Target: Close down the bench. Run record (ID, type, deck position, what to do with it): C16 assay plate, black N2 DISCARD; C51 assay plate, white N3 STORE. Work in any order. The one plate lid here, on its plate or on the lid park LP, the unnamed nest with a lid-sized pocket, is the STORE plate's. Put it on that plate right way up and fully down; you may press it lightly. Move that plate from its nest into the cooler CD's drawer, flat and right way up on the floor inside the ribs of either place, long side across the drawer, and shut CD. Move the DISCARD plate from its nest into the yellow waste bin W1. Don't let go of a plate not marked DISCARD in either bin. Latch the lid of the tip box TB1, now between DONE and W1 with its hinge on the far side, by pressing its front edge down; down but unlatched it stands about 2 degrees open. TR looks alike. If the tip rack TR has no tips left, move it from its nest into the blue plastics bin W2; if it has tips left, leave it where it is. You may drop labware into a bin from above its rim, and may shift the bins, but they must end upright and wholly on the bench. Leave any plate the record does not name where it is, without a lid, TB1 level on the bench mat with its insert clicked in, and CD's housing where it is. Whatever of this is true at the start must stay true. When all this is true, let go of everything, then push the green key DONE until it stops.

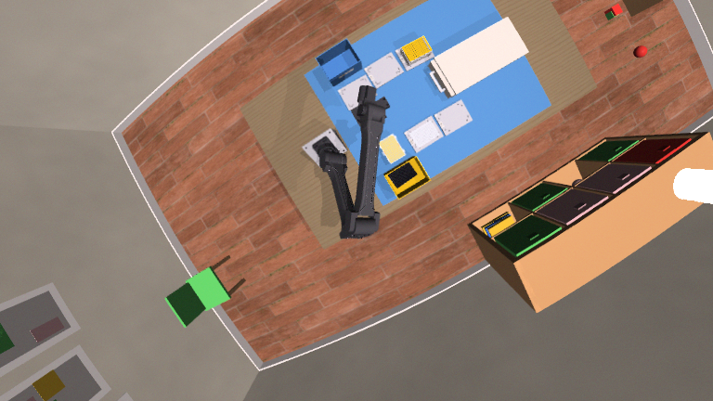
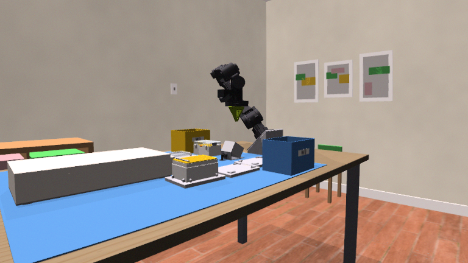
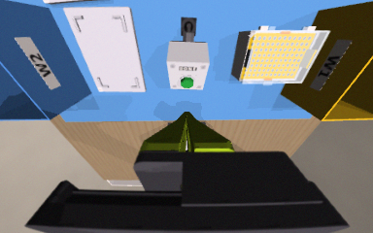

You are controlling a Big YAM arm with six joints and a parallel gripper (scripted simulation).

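Now: the green DONE key 12 cm below my hand. The rest, counted from my hand: lid park: 18 cm below, 16 cm to the left, 5 cm ahead; DONE key box: 13 cm below, 2 cm ahead; tip box TB1: 17 cm to the right, 14 cm below, 4 cm ahead.
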